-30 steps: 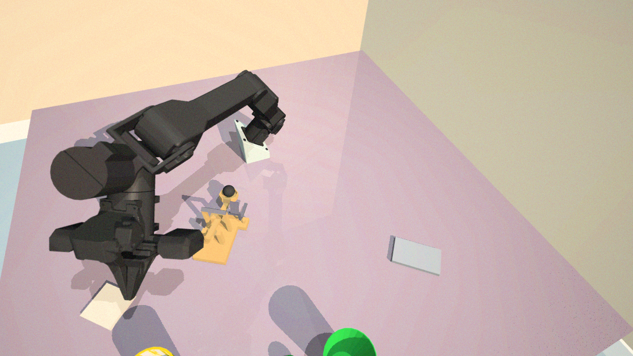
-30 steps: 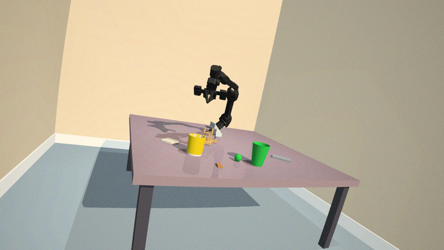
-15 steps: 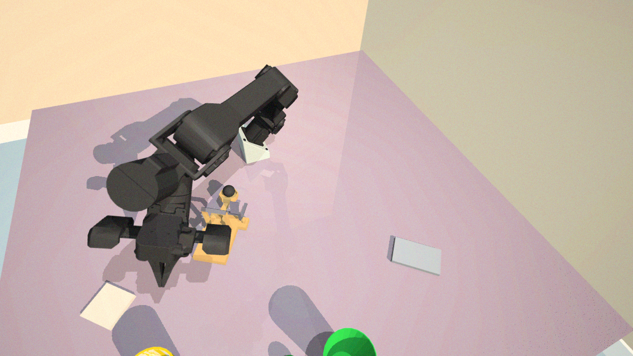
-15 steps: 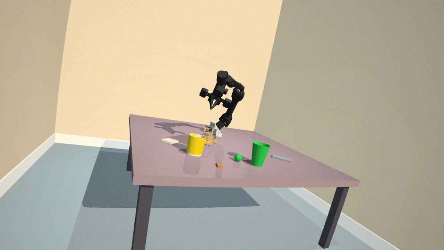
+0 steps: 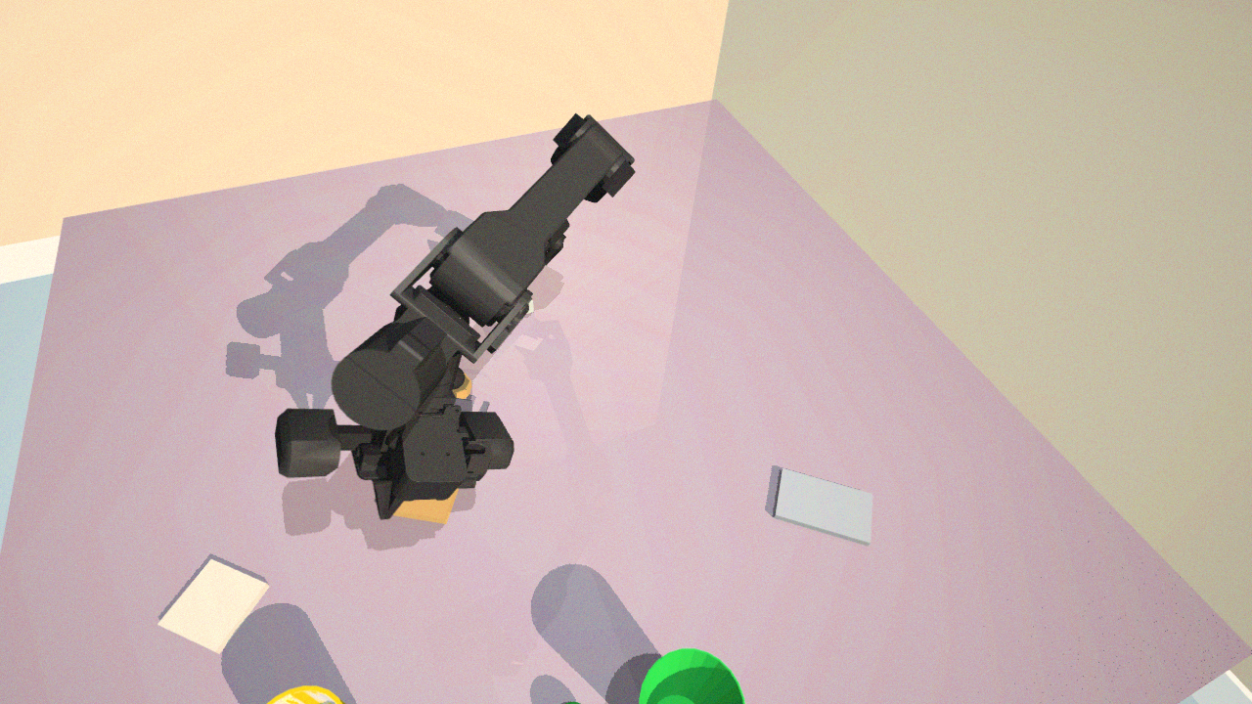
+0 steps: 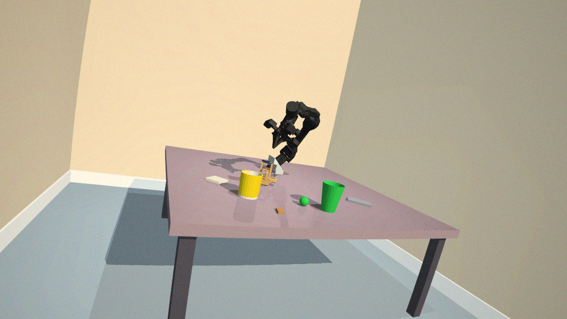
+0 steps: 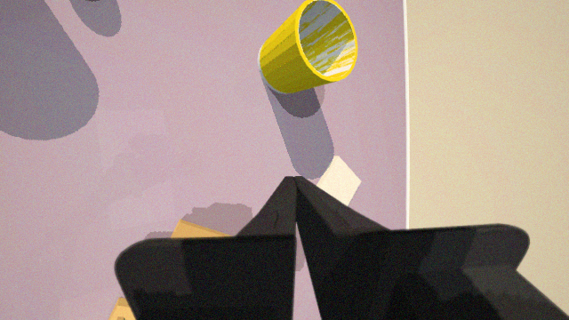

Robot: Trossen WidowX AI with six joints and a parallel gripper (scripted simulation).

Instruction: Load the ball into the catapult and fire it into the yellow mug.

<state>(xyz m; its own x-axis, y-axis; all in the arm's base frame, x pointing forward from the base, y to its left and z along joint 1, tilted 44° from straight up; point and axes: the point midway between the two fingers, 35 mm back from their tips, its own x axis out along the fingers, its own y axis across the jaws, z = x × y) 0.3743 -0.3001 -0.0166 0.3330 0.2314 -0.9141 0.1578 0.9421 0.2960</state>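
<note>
The black ball is 23 cm behind my gripper tip, 14 cm below it and 12 cm to the left of it. The rest, counted from my gripper tip: green ball: 20 cm ahead, 18 cm below, 9 cm to the left; yellow mug: 17 cm below, 13 cm to the right, 12 cm ahead; wooden catapult: 17 cm behind, 15 cm below, 9 cm to the left.
</note>
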